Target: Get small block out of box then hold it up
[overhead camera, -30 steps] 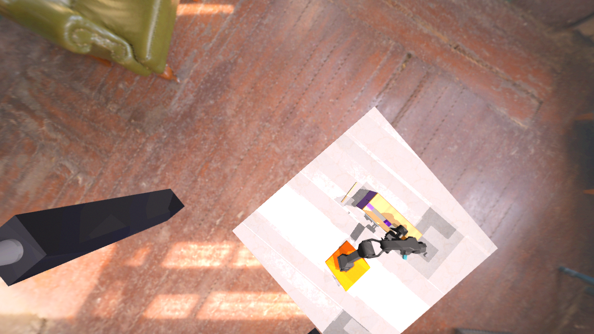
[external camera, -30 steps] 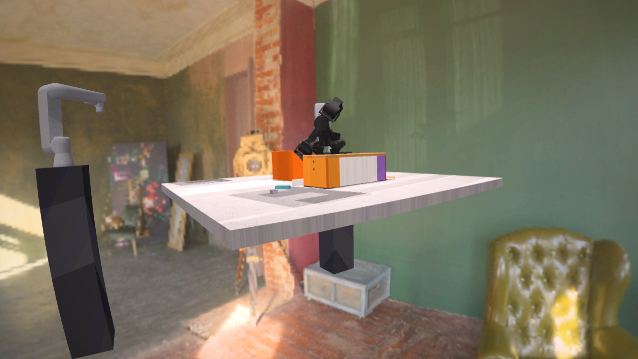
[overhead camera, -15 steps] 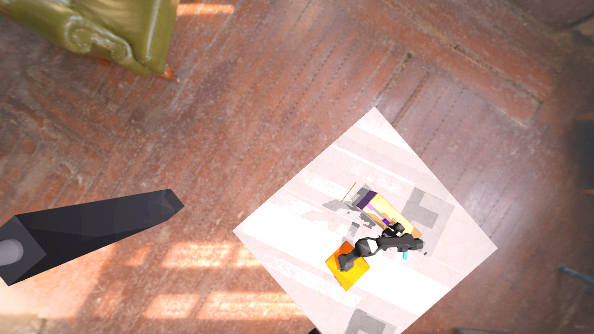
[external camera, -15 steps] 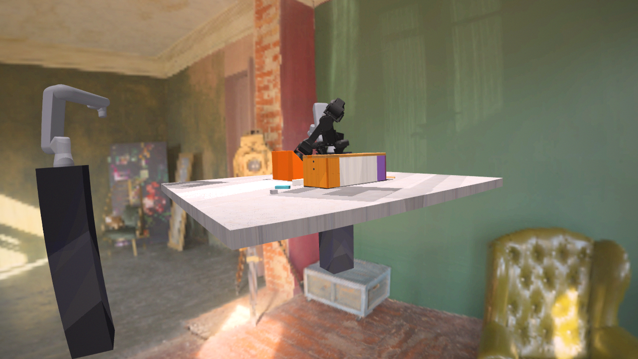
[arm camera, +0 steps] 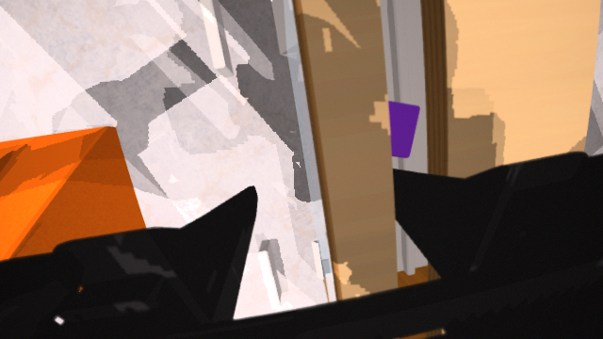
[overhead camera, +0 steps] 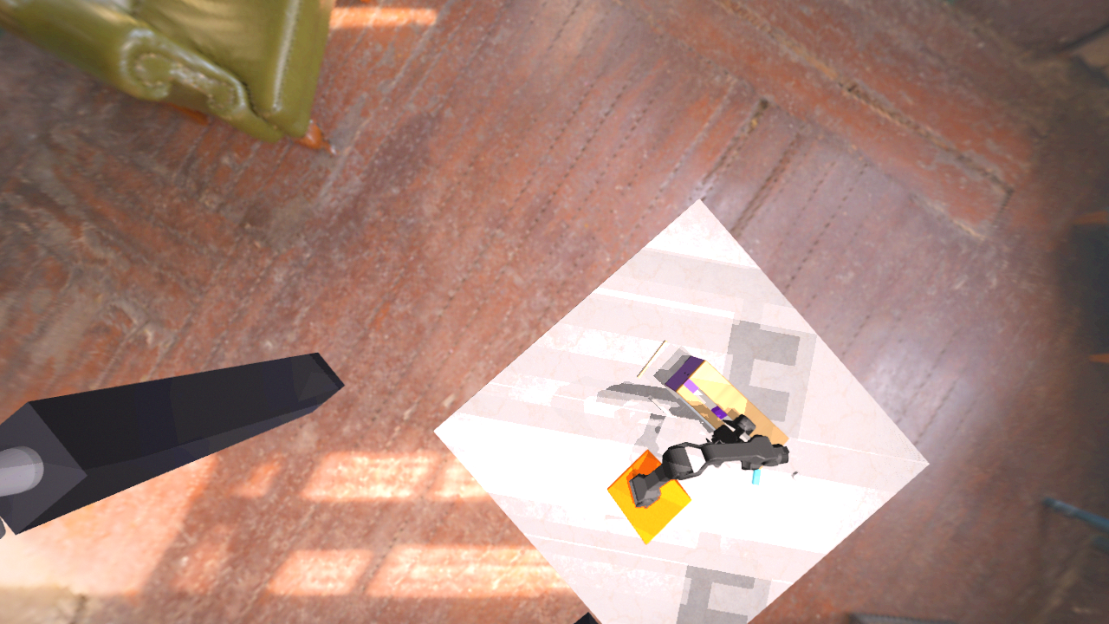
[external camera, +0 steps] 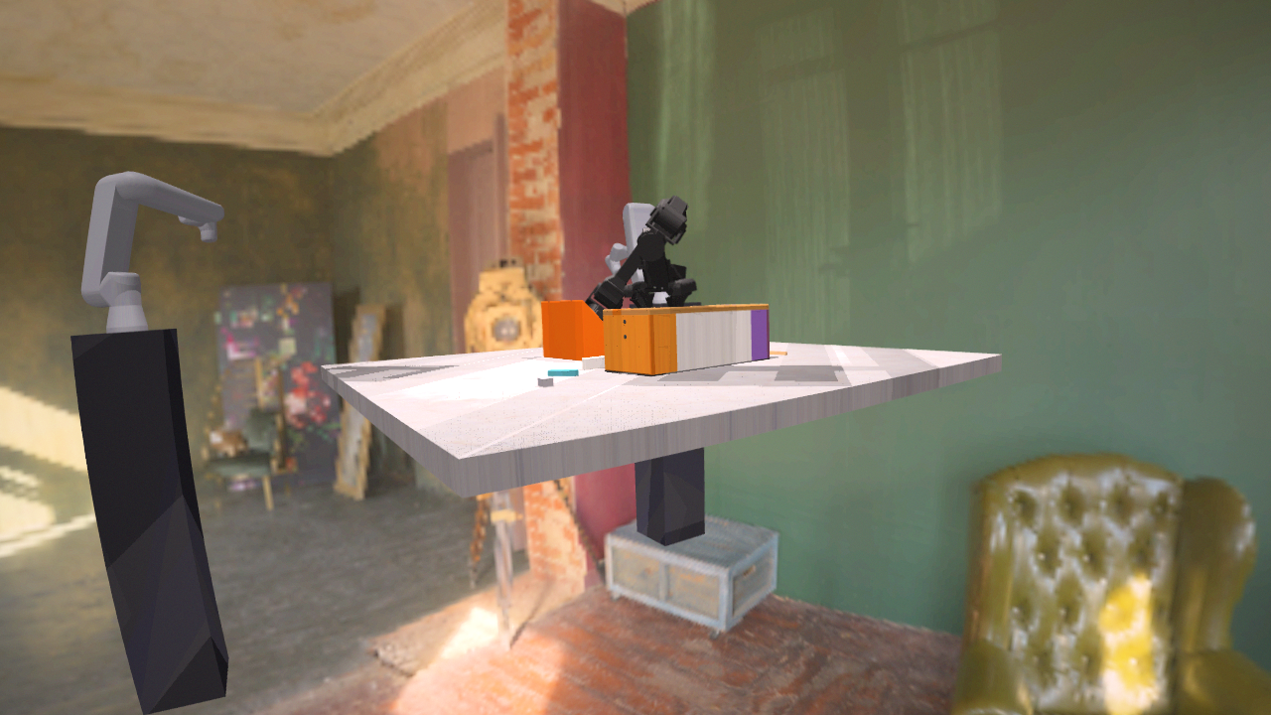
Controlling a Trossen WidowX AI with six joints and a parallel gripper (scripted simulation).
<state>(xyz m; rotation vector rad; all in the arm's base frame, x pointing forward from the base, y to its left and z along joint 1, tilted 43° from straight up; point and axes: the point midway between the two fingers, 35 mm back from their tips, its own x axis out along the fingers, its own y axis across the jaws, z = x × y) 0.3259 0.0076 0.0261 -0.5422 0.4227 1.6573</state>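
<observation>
Right now my gripper tip is 50 mm short of the purple block and 30 mm to the right of it. From my gripper tip the other things lie so: grey piece (370 mm to the right, 140 mm ahead, 80 mm below); then thin orange stick (300 mm to the left, 80 mm below); then long box (30 mm below, 30 mm ahead, 10 mm to the left).
</observation>
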